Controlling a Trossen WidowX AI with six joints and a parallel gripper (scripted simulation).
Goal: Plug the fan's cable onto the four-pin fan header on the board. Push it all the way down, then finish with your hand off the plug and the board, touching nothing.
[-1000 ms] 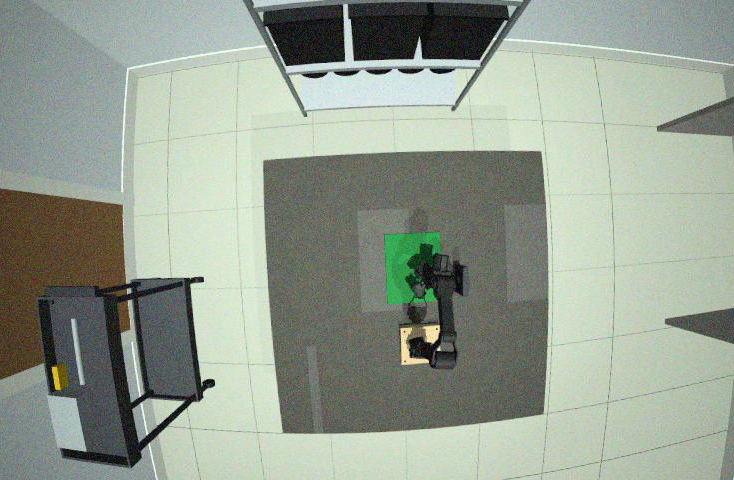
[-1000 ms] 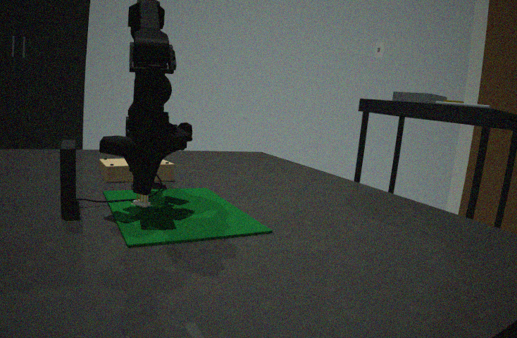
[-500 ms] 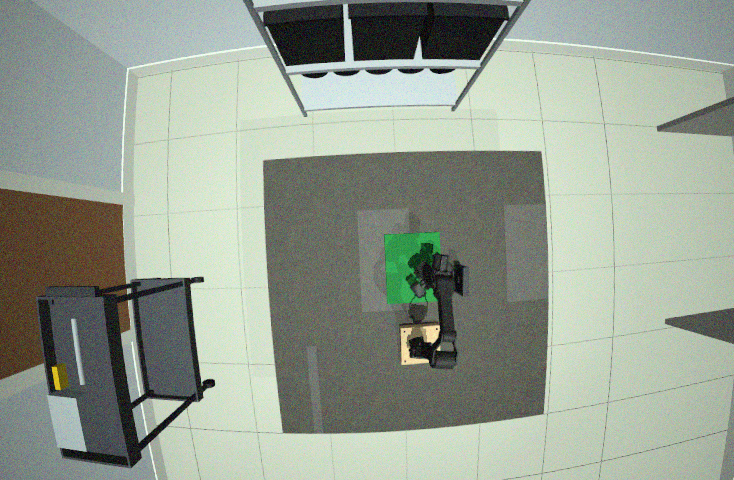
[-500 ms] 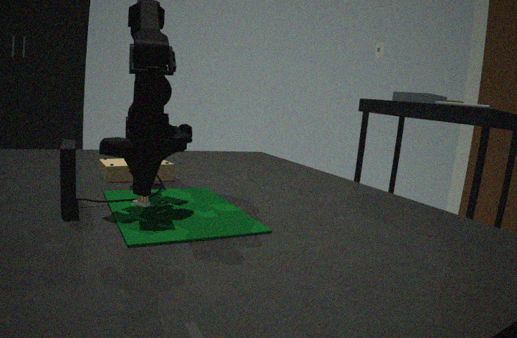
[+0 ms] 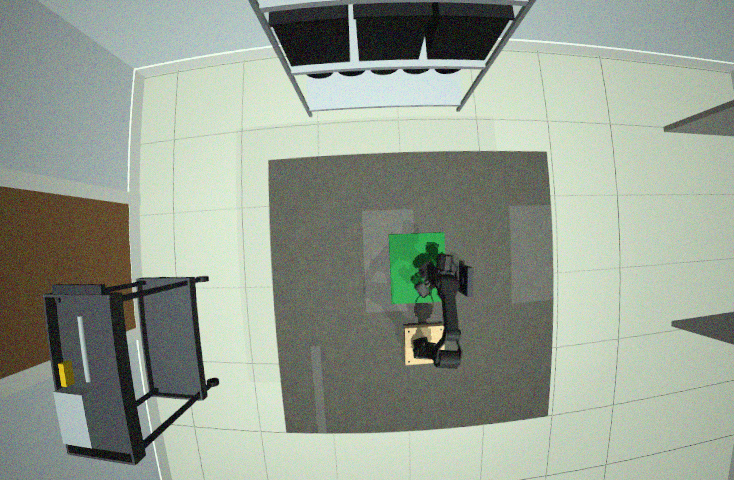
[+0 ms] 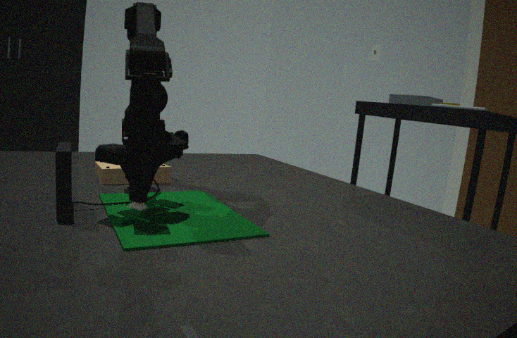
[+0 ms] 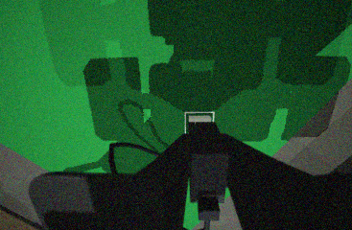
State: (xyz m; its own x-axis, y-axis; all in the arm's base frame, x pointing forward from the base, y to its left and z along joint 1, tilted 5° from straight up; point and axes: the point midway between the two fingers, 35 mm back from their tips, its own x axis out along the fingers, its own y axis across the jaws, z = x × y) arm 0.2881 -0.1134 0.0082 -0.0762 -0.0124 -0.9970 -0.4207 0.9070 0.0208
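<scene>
Right now the white four-pin header is 3 cm below my gripper tip and 1 cm behind it. Round my gripper tip: green board 5 cm to the left, 4 cm below, 4 cm ahead; black fan 13 cm to the right, 5 cm behind, 3 cm above; dark fan plug 1 cm behind, 1 cm above.
</scene>
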